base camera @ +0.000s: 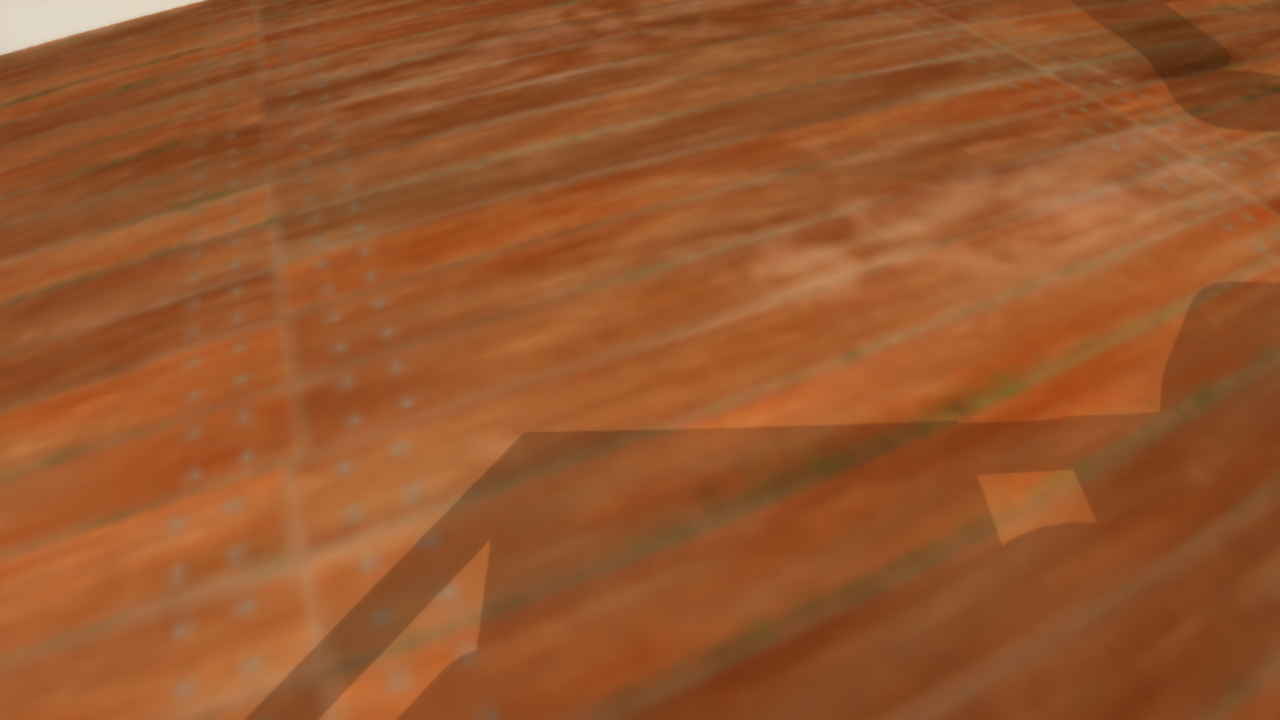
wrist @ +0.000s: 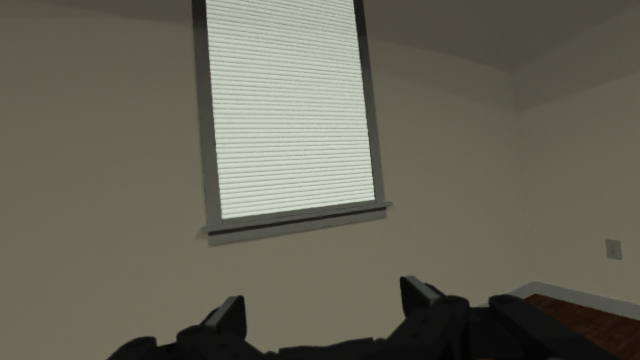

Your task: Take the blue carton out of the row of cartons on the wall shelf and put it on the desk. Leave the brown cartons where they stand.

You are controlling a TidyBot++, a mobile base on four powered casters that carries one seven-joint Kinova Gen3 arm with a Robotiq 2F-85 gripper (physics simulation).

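Frame: origin at the arm's base, x up, y ahead, z left, level; millimetres.
Seen in the pictures: gripper, between the fingertips: (wrist: 323, 304).
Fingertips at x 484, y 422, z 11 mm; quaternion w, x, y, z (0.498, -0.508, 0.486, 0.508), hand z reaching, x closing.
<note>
A point is followed by its place in that frame.
My gripper (wrist: 323, 304) {x 484, y 422, z 11 mm} is open at the bottom of the wrist view, its two dark fingers wide apart with wall showing between them. The blue carton, the brown cartons, the wall shelf and the desk do not show in the base camera view or the wrist view.
The wrist view shows a window (wrist: 295, 110) {x 921, y 1555, z 76 mm} with closed blinds, a wall outlet (wrist: 613, 249) {x 2, y 1825, z -1737 mm} at the right, and a room corner with a pale baseboard. The wooden floor (base camera: 626, 223) {x -397, y 599, z 24 mm} (wrist: 585, 320) {x -397, y 1821, z -1508 mm} carries shadows in the base camera view. A pale patch shows at its top left.
</note>
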